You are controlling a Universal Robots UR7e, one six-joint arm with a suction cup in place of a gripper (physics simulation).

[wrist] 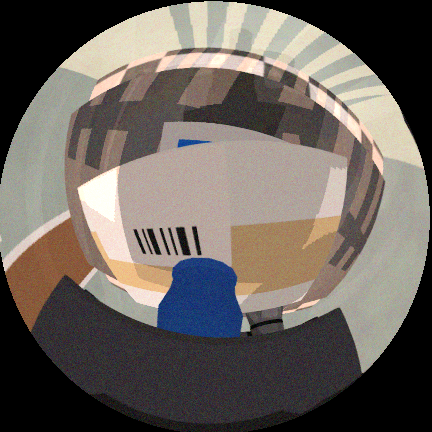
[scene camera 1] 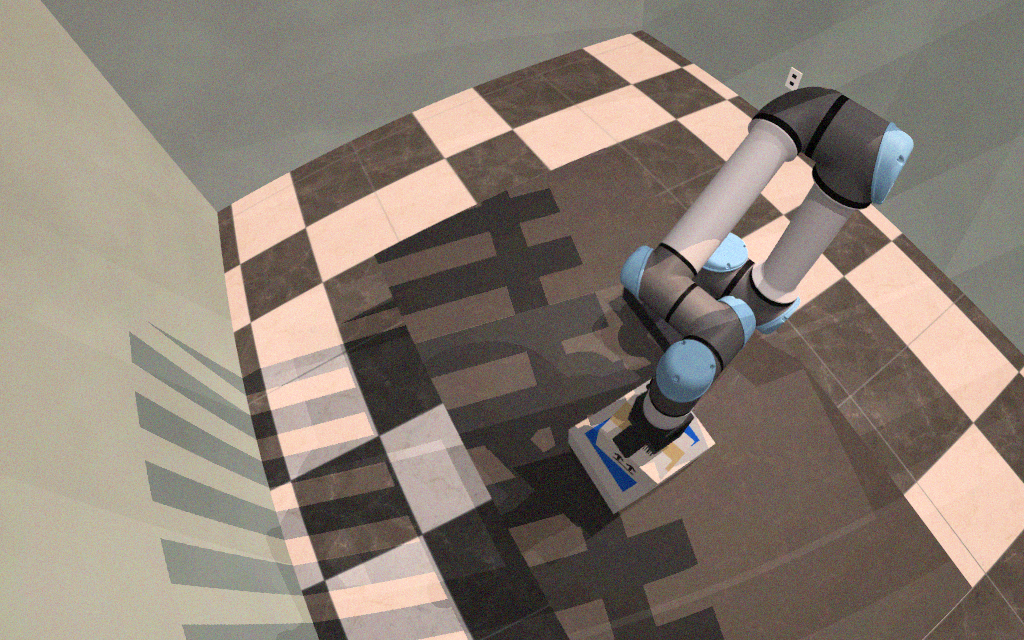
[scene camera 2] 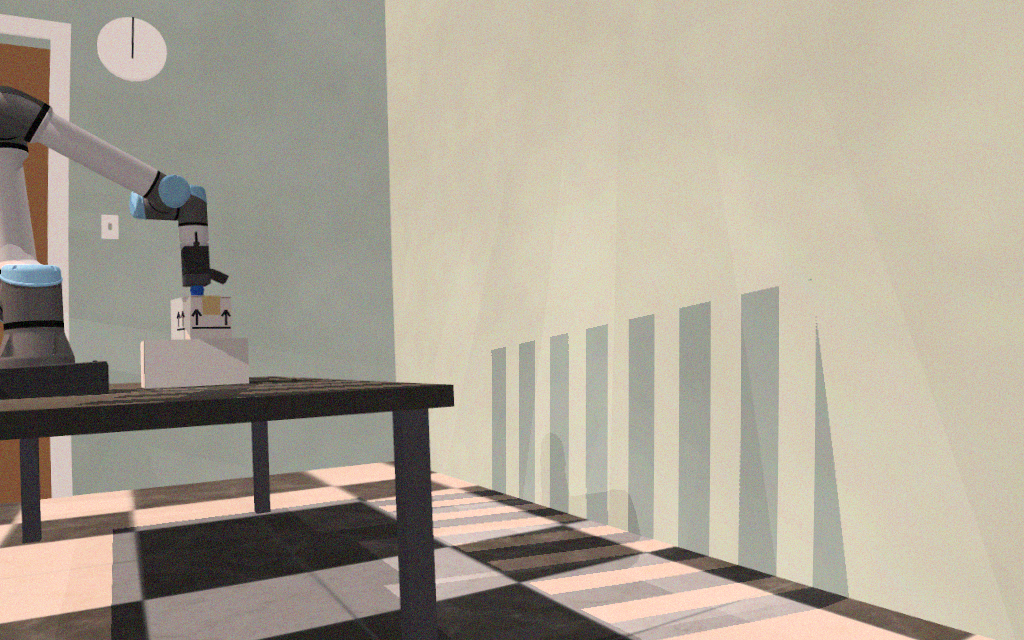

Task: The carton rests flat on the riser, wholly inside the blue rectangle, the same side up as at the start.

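Seen in the pictures: hand, tool point: (wrist: 205, 264); arm's base, link origin: (scene camera 2: 36, 368).
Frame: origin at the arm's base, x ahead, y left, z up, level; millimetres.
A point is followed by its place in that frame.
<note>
The carton (scene camera 1: 671, 456) @(x 366, y 288, z 175 mm) (scene camera 2: 202, 316) @(x 372, y 151, z 120 mm) (wrist: 225, 189) @(x 420, y 225, z 176 mm) is a white box with tan patches, a barcode on top and up-arrows on its side. My suction cup (scene camera 2: 196, 290) (wrist: 199, 296) presses on its top face and holds it upright; in scene camera 1 the tool (scene camera 1: 639, 437) hides the cup. The carton sits over the white riser (scene camera 1: 623, 497) @(x 464, y 293, z 60 mm) (scene camera 2: 188, 361) @(x 330, y 112, z 4 mm) (wrist: 241, 135) @(x 471, y 206, z 60 mm), and in the side view its underside meets the riser top.
The riser stands on a dark slatted table (scene camera 2: 291, 395) @(x 374, y -686, z -61 mm) near its left part. A small black block (scene camera 2: 96, 377) @(x 114, y -143, z -25 mm) sits on the table left of the riser. The table's edge lies to the right, with a pale wall beyond.
</note>
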